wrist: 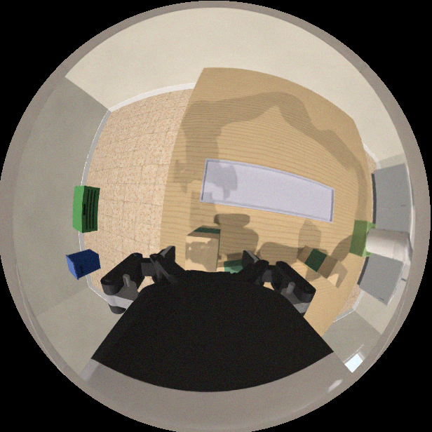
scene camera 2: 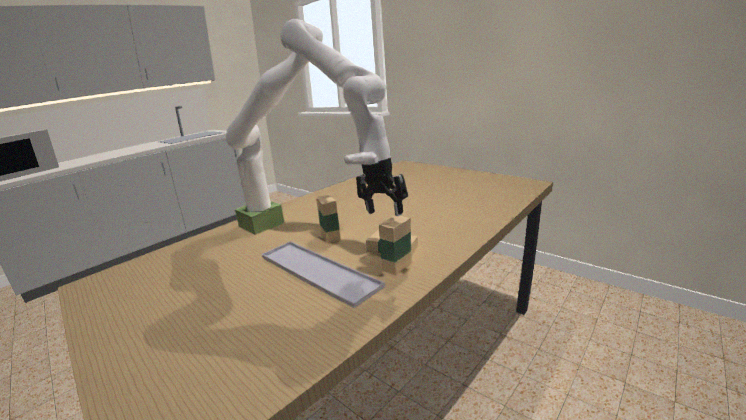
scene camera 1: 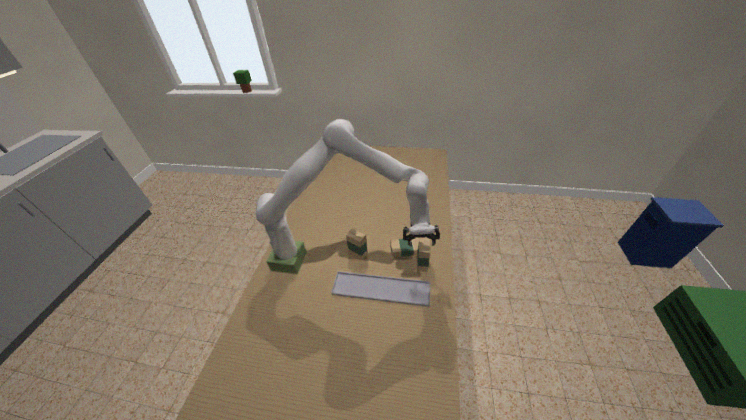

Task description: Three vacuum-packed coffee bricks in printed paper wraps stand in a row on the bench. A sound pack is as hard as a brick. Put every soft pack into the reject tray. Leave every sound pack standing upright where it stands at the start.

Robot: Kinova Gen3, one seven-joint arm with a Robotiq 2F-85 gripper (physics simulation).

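Frame: origin at the arm's base, x up, y right, z ahead, level; metres.
Seen in the pictures: gripper, fingertip midpoint: [scene camera 2: 384,214] [scene camera 1: 421,245]; arm's base, origin of the base link: [scene camera 2: 259,207] [scene camera 1: 287,251].
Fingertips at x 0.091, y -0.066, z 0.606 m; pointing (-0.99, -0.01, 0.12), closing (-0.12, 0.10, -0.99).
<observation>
Pixels of each thing's top centre, then the offset from my fingertips to it. Level surfaces: height alone.
- coffee pack, middle of its top: [scene camera 2: 394,221] [scene camera 1: 424,245] dx -0.025, dy -0.023, dz +0.012 m
- second pack, middle of its top: [scene camera 2: 391,237] [scene camera 1: 405,244] dx -0.129, dy -0.100, dz -0.074 m
- third pack, middle of its top: [scene camera 2: 325,199] [scene camera 1: 355,235] dx -0.026, dy -0.031, dz -0.296 m
- pale grey reject tray, middle of its top: [scene camera 2: 316,267] [scene camera 1: 381,287] dx -0.152, dy +0.137, dz -0.152 m
- wooden bench, its level: dx -0.166 m
One coffee pack [scene camera 1: 423,257] [scene camera 2: 395,246] [wrist: 202,250], tan with a green band, stands upright at the right end of the row. A second pack [scene camera 1: 405,248] [scene camera 2: 372,243] [wrist: 233,266] lies on its side close beside it, partly hidden behind it in scene camera 2 and by the gripper in the wrist view. The third pack [scene camera 1: 357,244] [scene camera 2: 328,221] [wrist: 316,260] stands upright at the left, apart from them. My gripper [scene camera 1: 422,241] [scene camera 2: 384,211] [wrist: 208,255] is open and empty, above the right-hand packs. The pale grey reject tray [scene camera 1: 375,288] [scene camera 2: 313,268] [wrist: 275,187] holds no pack.
The tray lies alongside the row on the wooden bench [scene camera 1: 313,375] [scene camera 2: 156,365] [wrist: 240,140]. The arm's green base block [scene camera 1: 286,260] [scene camera 2: 259,218] [wrist: 360,239] is at the row's left. The bench edge runs close to the right-hand pack.
</observation>
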